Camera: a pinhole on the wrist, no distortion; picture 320 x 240 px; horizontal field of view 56.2 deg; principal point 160.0 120.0 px. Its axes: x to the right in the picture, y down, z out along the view. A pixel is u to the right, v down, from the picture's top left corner.
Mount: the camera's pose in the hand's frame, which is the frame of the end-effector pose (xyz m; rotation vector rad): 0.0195 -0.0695 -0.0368 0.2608 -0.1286 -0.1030
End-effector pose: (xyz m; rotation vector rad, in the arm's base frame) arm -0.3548 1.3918 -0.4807 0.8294 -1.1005 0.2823
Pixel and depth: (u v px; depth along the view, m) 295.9 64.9 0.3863
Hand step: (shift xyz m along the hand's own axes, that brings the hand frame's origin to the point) 0.1323 -0.2551 0.3344
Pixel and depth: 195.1 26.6 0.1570
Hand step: 0.0115 -0.1580 0.1028
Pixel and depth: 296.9 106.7 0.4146
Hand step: 0.1468 -0.2132 0.3770
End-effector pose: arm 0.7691 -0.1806 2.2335 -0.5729 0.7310 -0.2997
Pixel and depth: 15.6 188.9 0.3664
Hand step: -0.1988 -0.0593 0.3164
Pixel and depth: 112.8 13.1 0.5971
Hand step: -0.1749 -0.4124 0.4685
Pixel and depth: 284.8 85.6 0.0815
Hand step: 0.0408 -0.1029 0.0427
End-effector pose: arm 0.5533 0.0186 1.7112 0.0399 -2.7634 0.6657
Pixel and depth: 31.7 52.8 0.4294
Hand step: -0.2301 -0.2477 0.3284
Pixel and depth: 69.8 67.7 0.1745
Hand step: -0.0593 -0.1362 0.1164
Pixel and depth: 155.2 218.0 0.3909
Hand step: -0.0305 -0.0437 0.3707
